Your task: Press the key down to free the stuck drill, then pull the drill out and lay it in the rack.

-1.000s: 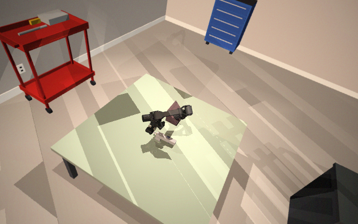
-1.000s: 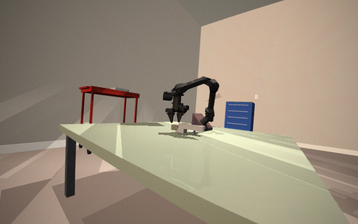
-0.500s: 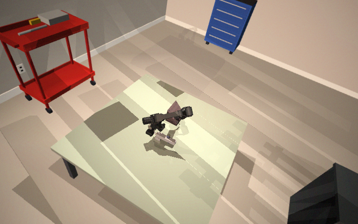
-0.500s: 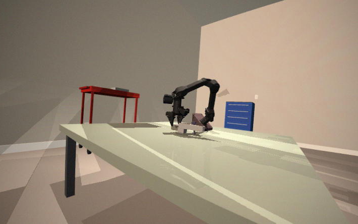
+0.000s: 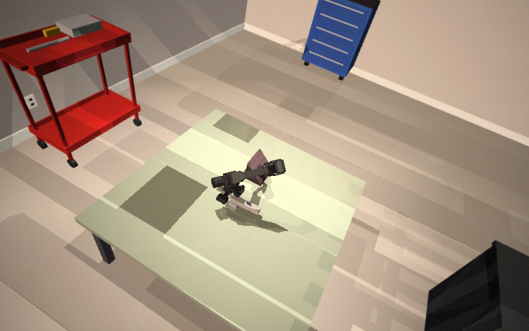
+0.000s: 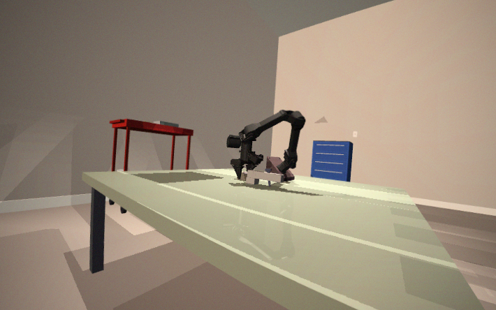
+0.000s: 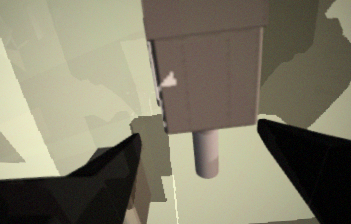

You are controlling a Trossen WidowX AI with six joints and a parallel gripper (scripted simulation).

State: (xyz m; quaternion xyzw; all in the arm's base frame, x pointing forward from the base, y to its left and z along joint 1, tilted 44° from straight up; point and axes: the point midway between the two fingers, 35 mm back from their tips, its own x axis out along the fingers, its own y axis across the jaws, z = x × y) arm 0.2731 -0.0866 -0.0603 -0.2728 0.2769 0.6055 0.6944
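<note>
Right now the drill is 6 cm to the left of my gripper tip and 3 cm above it. Also, from my gripper tip: small dark key (14 cm to the left, 3 cm above, 1 cm ahead); rack (8 cm behind, 5 cm to the right).
</note>
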